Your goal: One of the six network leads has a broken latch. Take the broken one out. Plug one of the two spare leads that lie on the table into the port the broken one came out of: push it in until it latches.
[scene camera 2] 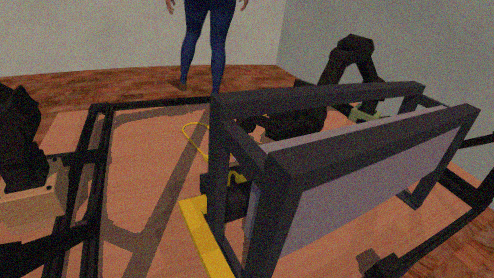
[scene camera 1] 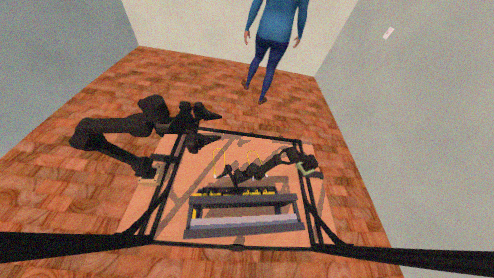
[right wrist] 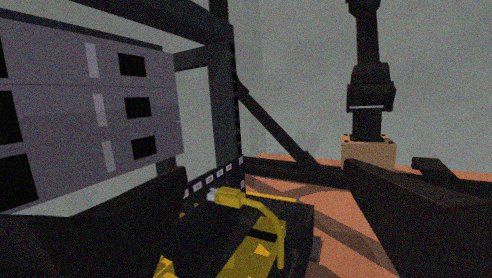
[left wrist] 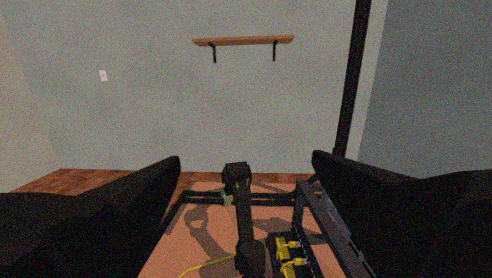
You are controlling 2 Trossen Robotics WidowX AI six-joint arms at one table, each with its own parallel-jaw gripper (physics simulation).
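Where they show: left gripper, fingertip midpoint: [scene camera 1: 221,126] [left wrist: 247,159]; right gripper, fingertip midpoint: [scene camera 2: 252,137] [scene camera 1: 219,185] [right wrist: 264,170]; left arm's base, origin of the base link: [scene camera 2: 28,177] [scene camera 1: 149,173] [right wrist: 365,138]; right arm's base, origin of the base link: [scene camera 2: 367,110] [scene camera 1: 306,166].
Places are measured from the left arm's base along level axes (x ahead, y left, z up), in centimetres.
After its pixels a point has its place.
Note:
My left gripper [scene camera 1: 220,127] @[x 40.3, y 0.2, z 43.7 cm] is open and empty, high above the left part of the table. My right gripper [scene camera 1: 227,181] @[x 39.6, y -9.1, z 5.7 cm] [right wrist: 264,170] @[x 39.6, y -9.1, z 5.7 cm] is open, low behind the rack [scene camera 1: 245,199] @[x 51.3, y -18.9, z 18.4 cm] [scene camera 2: 320,95] @[x 42.1, y -19.9, z 18.2 cm] [right wrist: 222,100] @[x 29.4, y -18.0, z 9.9 cm]. In the right wrist view a yellow lead's plug [right wrist: 229,197] @[x 35.7, y -14.1, z 1.2 cm] with a clear tip sits at the numbered port row [right wrist: 210,178] @[x 34.9, y -16.6, z 2.5 cm], between the open fingers' lines and not gripped. Other yellow leads [scene camera 1: 257,192] [left wrist: 286,245] sit along the row. Two looped yellow spare leads [scene camera 1: 214,162] @[x 34.8, y 10.9, z -7.6 cm] [scene camera 1: 253,151] @[x 64.2, y 20.5, z -7.7 cm] lie on the table behind it. Which latch is broken cannot be told.
A grey panel [scene camera 1: 245,220] @[x 51.1, y -26.8, z 16.3 cm] [scene camera 2: 370,185] @[x 44.2, y -30.4, z 10.1 cm] [right wrist: 55,95] @[x 42.6, y -25.2, z 11.1 cm] is mounted in the rack. A yellow bar [scene camera 2: 207,240] @[x 26.5, y -20.1, z -3.8 cm] stands at its left side. A black frame [scene camera 1: 250,133] @[x 62.9, y 36.4, z -5.8 cm] [scene camera 2: 160,104] @[x 31.7, y 38.5, z -7.2 cm] surrounds the table. A person [scene camera 1: 275,30] [scene camera 2: 210,35] stands on the floor beyond.

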